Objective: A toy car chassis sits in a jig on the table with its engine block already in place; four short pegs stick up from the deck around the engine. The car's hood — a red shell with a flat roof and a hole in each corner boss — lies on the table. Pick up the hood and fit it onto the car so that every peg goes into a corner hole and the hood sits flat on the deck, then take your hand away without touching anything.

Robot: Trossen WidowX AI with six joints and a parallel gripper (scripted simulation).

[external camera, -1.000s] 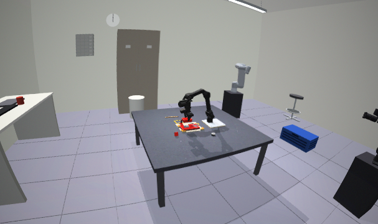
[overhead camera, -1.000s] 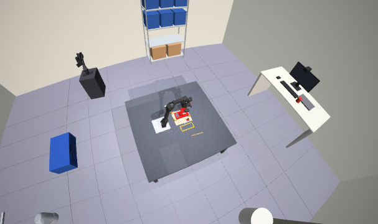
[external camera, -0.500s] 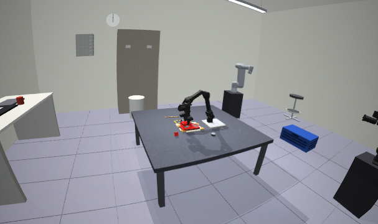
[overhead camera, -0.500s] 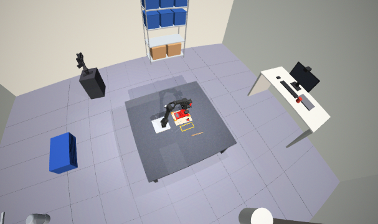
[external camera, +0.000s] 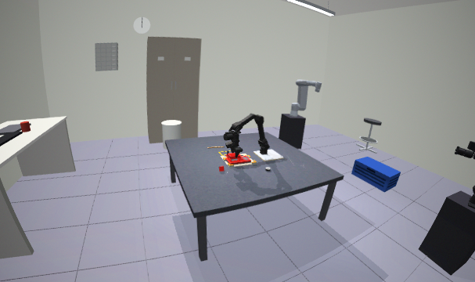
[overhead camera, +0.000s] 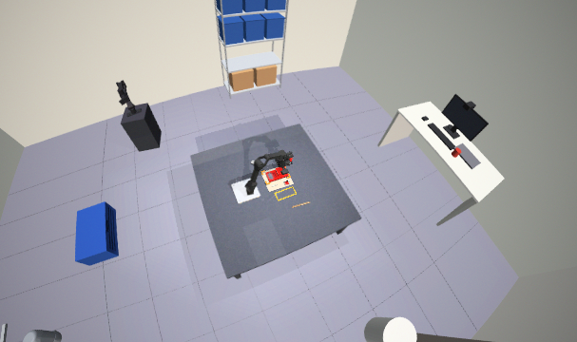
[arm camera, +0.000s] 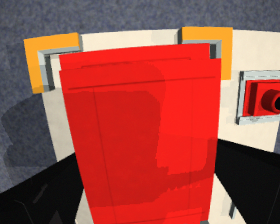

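My gripper tip is now 30 mm above the grey engine block. From my gripper tip the other things lie so: cream jig: 40 mm behind, 20 mm to the right, 50 mm below; then red hood: 10 mm above; then grey disc: 240 mm behind, 190 mm to the left, 50 mm below.
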